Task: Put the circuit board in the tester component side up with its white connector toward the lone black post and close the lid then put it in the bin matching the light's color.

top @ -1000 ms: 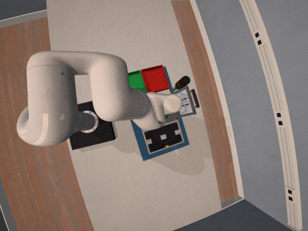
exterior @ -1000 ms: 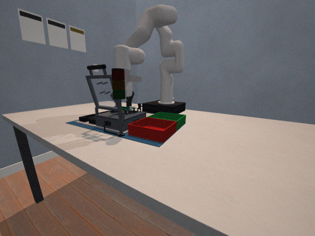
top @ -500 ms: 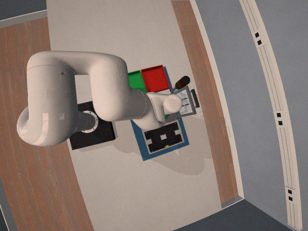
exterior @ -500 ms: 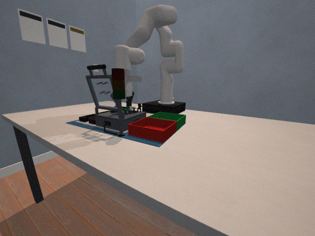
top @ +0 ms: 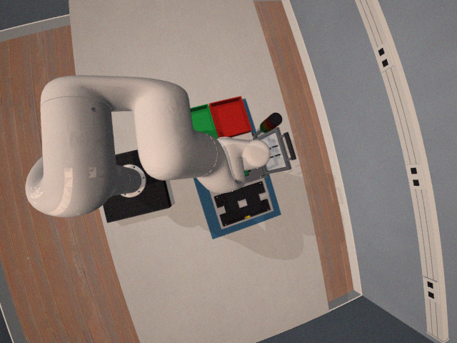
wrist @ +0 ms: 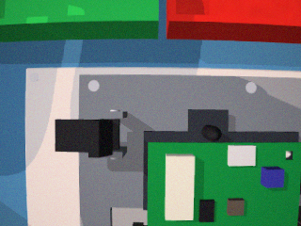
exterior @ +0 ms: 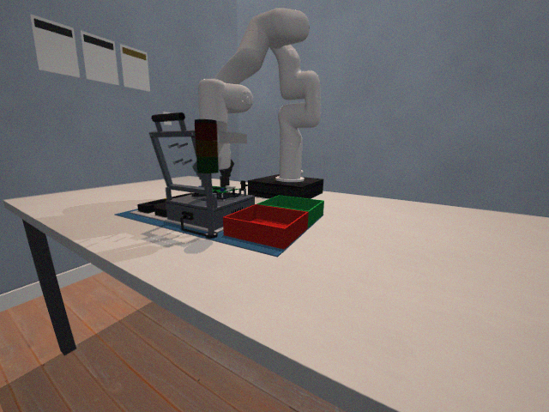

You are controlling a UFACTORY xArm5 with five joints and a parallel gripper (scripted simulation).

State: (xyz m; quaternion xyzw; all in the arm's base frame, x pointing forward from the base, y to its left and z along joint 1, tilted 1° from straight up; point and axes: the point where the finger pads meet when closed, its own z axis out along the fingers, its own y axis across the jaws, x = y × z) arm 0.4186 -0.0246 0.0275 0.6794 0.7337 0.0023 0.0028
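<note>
Now: hand right at the green circuit board. Round my hand: black block: 6 cm behind, 5 cm to the left; red bin: 20 cm to the left, 7 cm below, 3 cm ahead; green bin: 19 cm to the left, 12 cm behind, 7 cm below.
</note>
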